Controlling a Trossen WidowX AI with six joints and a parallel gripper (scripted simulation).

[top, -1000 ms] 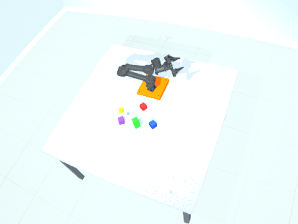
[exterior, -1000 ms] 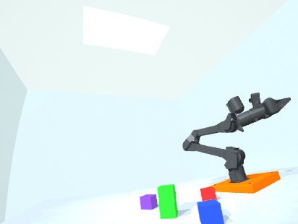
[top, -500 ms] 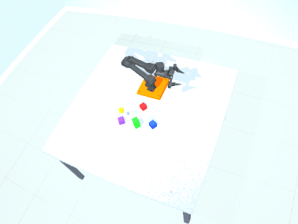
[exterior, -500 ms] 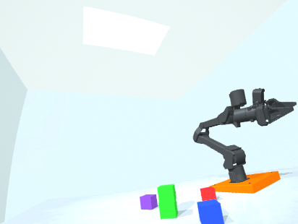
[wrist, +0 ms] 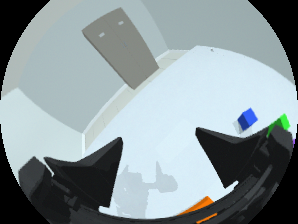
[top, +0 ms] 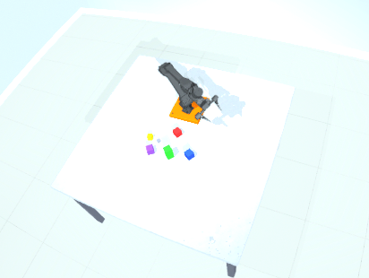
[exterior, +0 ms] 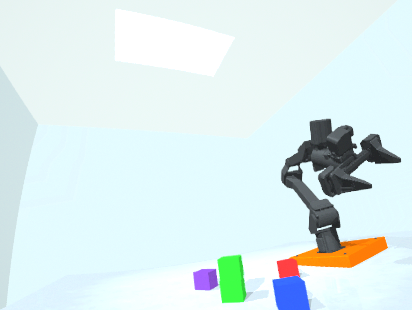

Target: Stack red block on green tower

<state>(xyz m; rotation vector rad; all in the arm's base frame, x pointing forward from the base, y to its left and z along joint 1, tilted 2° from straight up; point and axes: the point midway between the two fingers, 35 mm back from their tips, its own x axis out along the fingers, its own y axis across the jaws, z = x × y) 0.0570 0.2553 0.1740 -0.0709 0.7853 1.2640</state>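
The red block lies 240 mm to the right of my gripper tip, 170 mm below it and 120 mm ahead of it. Round my gripper tip: small yellow block 380 mm to the right, 240 mm ahead, 170 mm below; then blue block 230 mm ahead, 170 mm below, 80 mm to the right; then purple block 320 mm to the right, 320 mm ahead, 170 mm below.
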